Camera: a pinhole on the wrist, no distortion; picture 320 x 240 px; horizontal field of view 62.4 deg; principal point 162.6 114.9 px. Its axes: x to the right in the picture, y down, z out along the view. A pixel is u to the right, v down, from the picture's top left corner.
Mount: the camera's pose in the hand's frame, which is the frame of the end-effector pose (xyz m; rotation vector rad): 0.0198 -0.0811 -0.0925 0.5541 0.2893 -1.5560
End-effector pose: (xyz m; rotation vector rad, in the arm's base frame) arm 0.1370 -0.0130 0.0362 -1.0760 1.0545 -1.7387
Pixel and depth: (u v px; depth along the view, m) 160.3 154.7 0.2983
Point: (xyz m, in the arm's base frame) 0.2412 0.0093 0.3034
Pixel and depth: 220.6 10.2 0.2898
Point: 0.2189 0.1800 0.2843
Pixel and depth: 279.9 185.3 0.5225
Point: 0.2355 0.0377 0.6400
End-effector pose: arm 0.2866 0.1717 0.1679 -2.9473 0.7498 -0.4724
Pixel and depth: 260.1 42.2 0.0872
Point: 0.3286 0.3137 0.2203
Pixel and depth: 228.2 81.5 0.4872
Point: 0.4576 0.6012 -0.0442
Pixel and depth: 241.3 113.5 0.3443
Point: 0.4566 0.4897 0.0649
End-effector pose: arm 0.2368 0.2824 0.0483 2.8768 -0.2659 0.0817
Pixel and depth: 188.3 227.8 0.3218
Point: 0.3954 0.4853 -0.1904
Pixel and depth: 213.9 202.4 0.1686
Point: 0.3216 0.4527 -0.0367
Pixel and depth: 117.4 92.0 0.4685
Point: 0.1958 0.4484 -0.3468
